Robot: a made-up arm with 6 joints.
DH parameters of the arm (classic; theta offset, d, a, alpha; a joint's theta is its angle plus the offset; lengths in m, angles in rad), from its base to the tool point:
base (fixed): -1.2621 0 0.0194 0
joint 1: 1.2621 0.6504 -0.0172 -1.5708
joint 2: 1.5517 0 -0.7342 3.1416
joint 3: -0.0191 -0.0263 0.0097 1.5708
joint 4: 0 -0.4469 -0.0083 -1.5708
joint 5: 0 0.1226 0.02 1.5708
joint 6: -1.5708 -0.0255 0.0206 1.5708
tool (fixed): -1.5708 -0.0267 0 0
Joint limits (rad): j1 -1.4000..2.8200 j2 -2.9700..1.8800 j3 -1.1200..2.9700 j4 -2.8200..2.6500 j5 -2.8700..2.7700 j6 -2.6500..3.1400
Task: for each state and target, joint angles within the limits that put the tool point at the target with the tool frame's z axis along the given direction. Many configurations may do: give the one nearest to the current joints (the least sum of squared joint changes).
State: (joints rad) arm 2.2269 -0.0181 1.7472 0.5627 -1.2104 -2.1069
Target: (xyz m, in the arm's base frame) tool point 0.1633 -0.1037 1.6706 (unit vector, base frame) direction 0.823 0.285 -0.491
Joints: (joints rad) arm 2.3004 0.2789 2.5926 0.6689 -1.2580 -1.7124
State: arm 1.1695 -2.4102 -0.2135 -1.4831 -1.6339 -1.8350
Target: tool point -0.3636 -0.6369 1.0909 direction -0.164 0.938 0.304
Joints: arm 1.1539 -1.5553 0.1151 -2.1122 -1.7158 -1.3425
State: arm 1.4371 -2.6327 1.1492 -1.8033 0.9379 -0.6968
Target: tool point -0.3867 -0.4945 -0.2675 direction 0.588 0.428 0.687
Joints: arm 0.9301 -2.9454 0.8108 -1.8254 1.3179 -0.1014
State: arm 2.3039 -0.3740 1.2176 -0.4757 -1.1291 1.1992
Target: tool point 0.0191 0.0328 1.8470 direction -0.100 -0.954 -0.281
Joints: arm 2.3559 0.0026 1.7782 -0.8761 -0.7694 1.7916
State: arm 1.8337 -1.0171 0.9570 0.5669 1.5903 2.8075
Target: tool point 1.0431 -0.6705 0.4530 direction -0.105 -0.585 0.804
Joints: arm 2.5355 -1.7965 1.1272 0.8498 1.3876 2.0065
